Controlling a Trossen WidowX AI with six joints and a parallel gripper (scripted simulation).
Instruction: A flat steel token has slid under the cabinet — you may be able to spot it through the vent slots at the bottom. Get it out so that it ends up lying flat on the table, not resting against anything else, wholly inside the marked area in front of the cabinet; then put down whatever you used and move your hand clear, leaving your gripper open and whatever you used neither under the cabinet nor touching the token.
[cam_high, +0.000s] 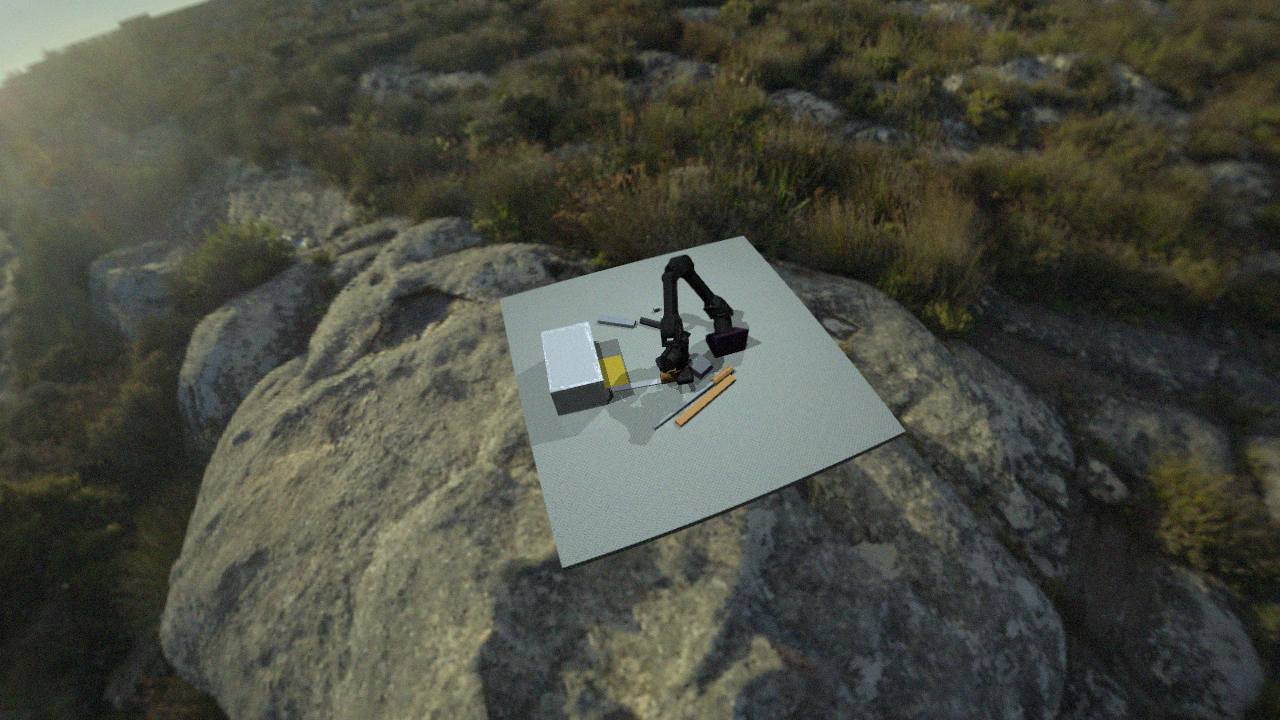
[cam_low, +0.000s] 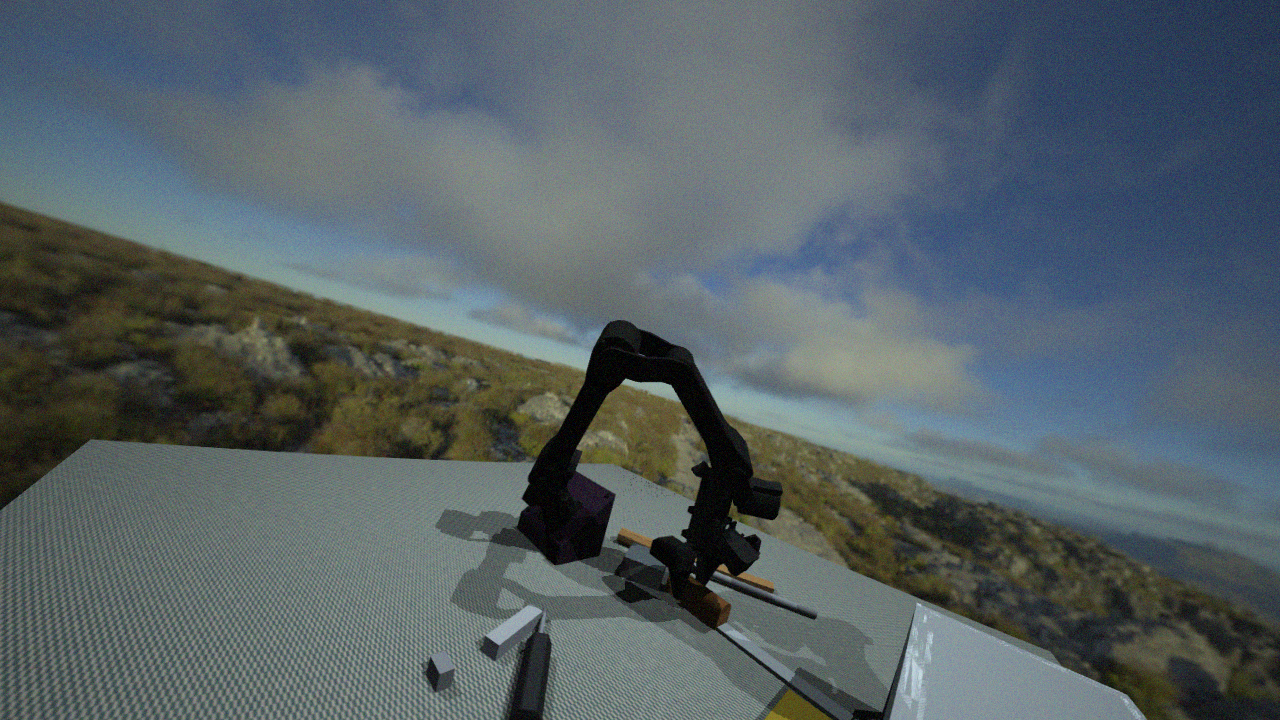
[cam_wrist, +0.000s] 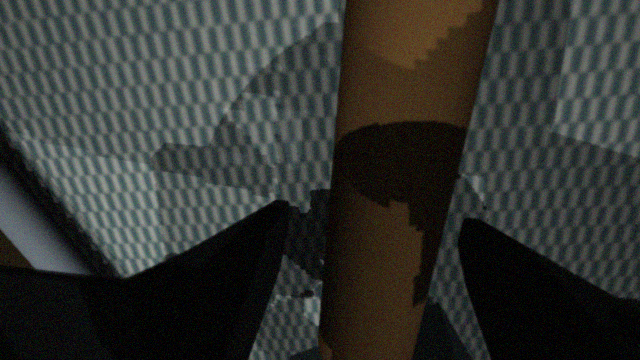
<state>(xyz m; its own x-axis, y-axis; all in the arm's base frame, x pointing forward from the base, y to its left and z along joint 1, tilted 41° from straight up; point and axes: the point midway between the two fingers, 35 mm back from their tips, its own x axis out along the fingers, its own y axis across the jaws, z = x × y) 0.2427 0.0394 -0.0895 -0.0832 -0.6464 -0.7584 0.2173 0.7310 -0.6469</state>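
Now: the grey block 90 mm behind my gripper tip and 10 mm above it. From my gripper tip the other things lie so: grey bar 280 mm to the right, 80 mm behind; then small grey cube 380 mm to the right, 70 mm behind; then wooden stick 140 mm to the left, 40 mm behind.
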